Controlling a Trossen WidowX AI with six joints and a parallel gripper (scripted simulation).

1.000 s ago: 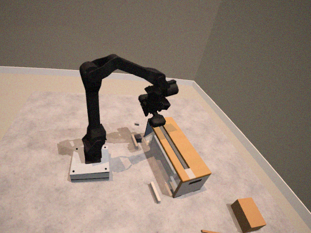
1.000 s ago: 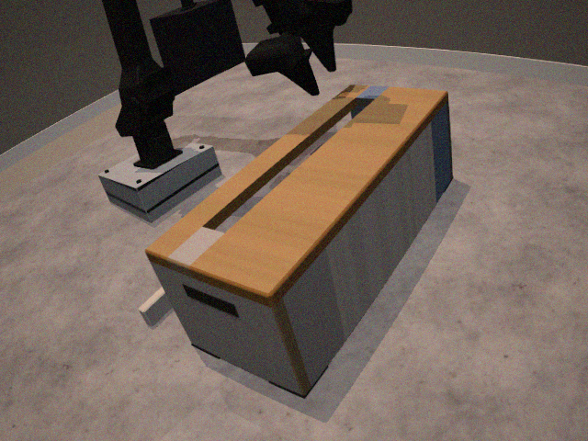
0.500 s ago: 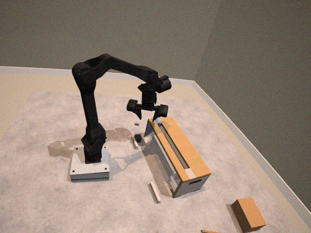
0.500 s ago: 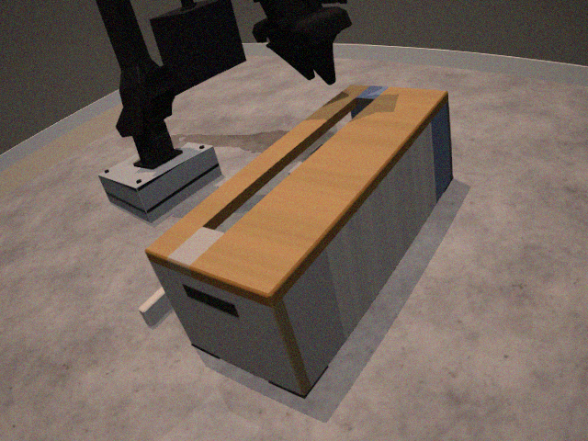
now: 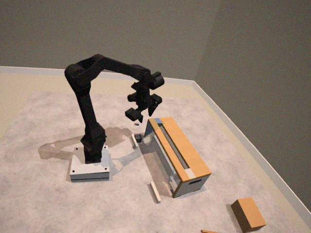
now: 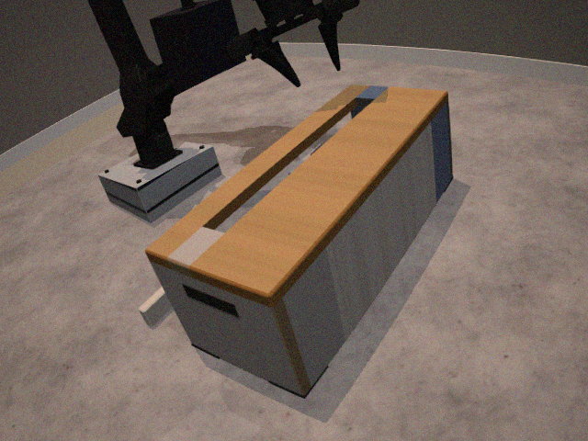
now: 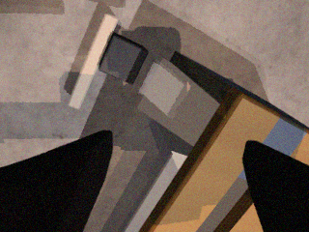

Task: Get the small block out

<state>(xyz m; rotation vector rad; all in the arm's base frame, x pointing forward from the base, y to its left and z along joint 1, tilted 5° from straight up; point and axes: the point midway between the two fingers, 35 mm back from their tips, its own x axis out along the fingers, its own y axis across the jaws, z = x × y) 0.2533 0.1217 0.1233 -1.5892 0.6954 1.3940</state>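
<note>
My gripper tip is now 20 mm past the dark block and 130 mm above it. The rest, counted from my gripper tip: orange block: 330 mm ahead, 520 mm to the right, 120 mm below; then thin orange stick: 190 mm ahead, 550 mm to the right, 150 mm below; then clear-fronted box: 70 mm ahead, 160 mm to the right, 90 mm below.
</note>
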